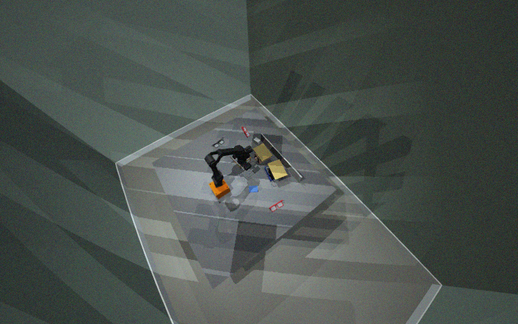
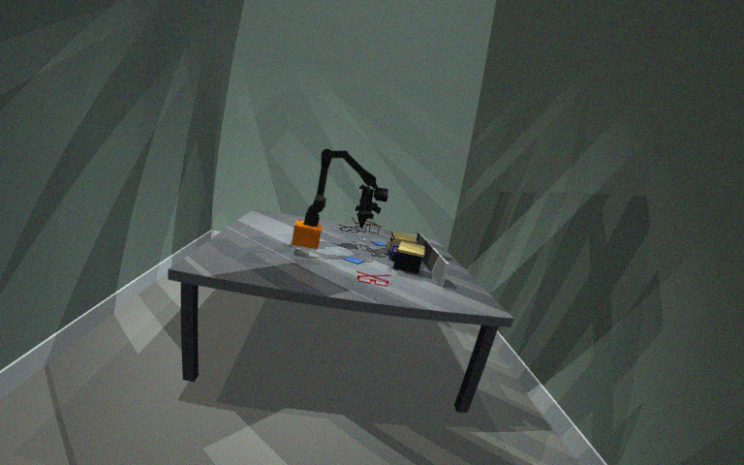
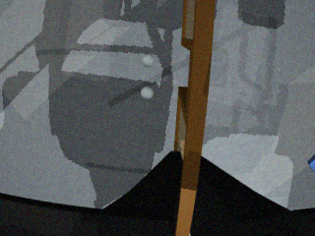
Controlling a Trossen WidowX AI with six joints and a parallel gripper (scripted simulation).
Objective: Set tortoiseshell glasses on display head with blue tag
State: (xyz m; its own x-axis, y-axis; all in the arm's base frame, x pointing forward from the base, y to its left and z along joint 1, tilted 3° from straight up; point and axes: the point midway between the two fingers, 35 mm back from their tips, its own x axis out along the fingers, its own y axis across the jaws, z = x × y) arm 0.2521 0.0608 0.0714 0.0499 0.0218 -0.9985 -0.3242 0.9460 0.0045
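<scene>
My gripper tip is now 1 cm past the thin grey post, 24 cm to the right of it and 10 cm above it. Also, from my gripper tip: white upright panel: 37 cm ahead, 2 cm to the right, 7 cm below; display head: 20 cm ahead, 6 cm to the left, 6 cm below.
</scene>
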